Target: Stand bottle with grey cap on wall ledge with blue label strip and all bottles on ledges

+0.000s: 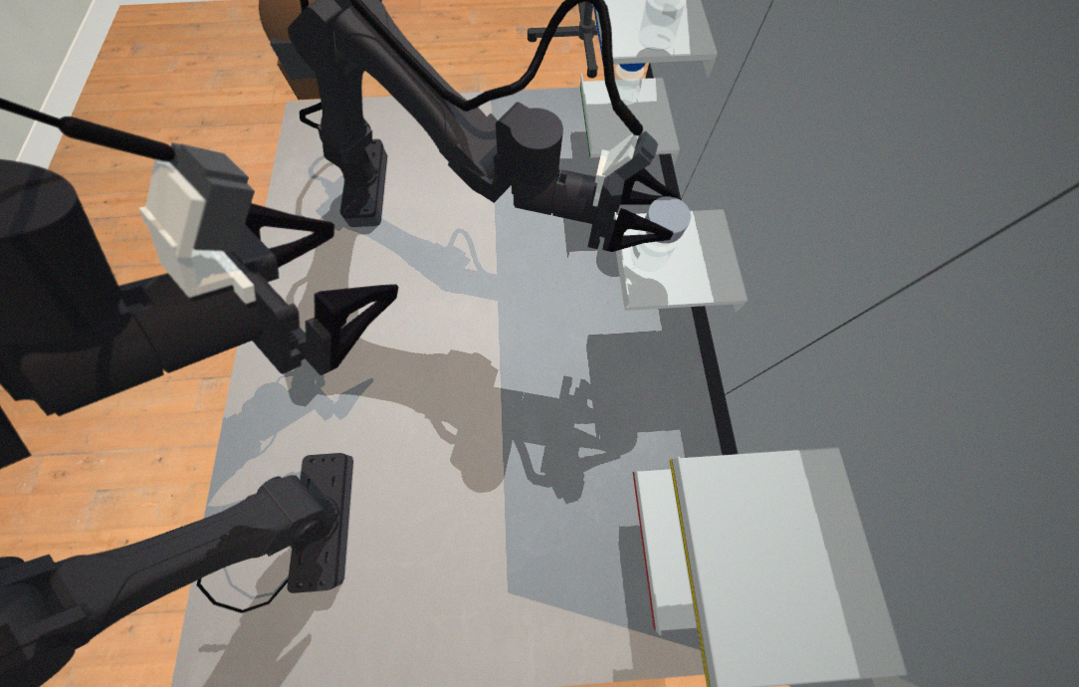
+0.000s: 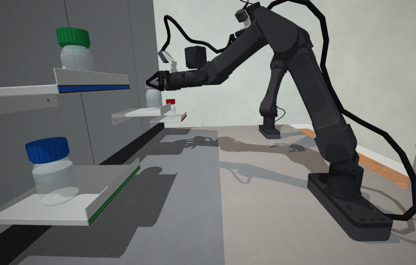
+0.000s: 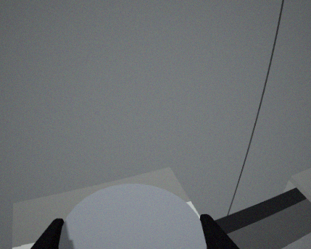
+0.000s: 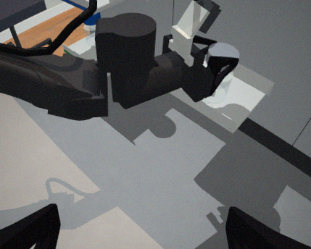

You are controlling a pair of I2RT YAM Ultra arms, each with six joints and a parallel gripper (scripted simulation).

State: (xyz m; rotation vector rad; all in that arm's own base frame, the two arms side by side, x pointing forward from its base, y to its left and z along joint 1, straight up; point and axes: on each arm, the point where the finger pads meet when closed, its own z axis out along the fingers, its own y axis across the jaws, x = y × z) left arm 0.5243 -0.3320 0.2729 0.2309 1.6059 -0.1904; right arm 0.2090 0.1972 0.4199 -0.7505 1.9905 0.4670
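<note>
Now: left hand 5 cm above the grey-capped bottle. The rest, counted from my left hand: green-capped bottle: 34 cm to the left, 4 cm above, 3 cm ahead; blue-capped bottle: 45 cm to the left, 15 cm below, 3 cm ahead.
</note>
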